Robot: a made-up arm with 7 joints.
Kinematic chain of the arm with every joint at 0, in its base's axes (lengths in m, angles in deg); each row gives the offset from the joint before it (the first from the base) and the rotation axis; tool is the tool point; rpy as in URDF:
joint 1: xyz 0 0 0.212 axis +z
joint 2: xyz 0 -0.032 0.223 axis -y
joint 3: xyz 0 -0.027 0.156 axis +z
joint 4: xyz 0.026 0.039 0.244 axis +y
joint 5: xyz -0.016 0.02 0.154 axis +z
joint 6: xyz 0 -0.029 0.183 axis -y
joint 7: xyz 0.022 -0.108 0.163 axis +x
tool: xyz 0 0 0 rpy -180 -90 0
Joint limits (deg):
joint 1: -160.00..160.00
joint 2: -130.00..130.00
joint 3: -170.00..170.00
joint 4: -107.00..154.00
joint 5: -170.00..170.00
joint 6: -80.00..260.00
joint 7: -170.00..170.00
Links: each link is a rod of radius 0.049 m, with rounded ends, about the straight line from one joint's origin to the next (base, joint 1, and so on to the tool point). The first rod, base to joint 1, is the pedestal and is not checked.
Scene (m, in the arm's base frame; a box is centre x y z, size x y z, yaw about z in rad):
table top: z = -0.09
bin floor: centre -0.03 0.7 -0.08 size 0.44 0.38 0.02 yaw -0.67
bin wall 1: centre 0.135 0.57 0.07 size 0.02 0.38 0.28 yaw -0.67
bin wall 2: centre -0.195 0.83 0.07 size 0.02 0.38 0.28 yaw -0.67
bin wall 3: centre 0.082 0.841 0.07 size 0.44 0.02 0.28 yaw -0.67
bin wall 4: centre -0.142 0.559 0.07 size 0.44 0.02 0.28 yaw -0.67
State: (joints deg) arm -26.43 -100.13 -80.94 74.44 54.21 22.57 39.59
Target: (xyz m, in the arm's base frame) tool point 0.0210 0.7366 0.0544
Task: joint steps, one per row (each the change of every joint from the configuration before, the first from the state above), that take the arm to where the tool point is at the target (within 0.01 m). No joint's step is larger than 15 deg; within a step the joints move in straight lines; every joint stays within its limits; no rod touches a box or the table.
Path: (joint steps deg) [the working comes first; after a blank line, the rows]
Joints at the target: 95.20 -84.15 -9.14 42.18 75.33 0.70 39.59
Straight joint move there: touches bin wall 1, bin wall 3.

1: 13.77 0.68 10.47 -12.84 3.39 7.30 8.04
2: 13.77 0.67 10.47 -12.85 3.38 7.30 8.04
3: 13.77 0.68 10.47 -12.84 3.39 7.31 8.04
4: 13.77 0.67 10.47 -12.84 3.38 7.30 8.04
5: 12.72 9.21 6.85 7.90 1.36 -11.05 -6.43
6: 12.73 9.21 6.84 7.91 1.36 -11.05 -6.43
7: 12.73 9.21 6.85 7.90 1.35 -11.05 -6.44
8: 12.73 9.21 6.84 7.91 1.36 -11.05 -6.43
9: 12.73 9.21 6.85 7.90 1.35 -11.04 -6.43
10: 0.97 -10.92 -1.44 -6.80 0.27 1.38 0.00
11: 0.97 -10.93 -1.43 -6.81 0.26 1.39 0.00
12: 0.97 -10.92 -1.44 -6.80 0.27 1.39 0.00

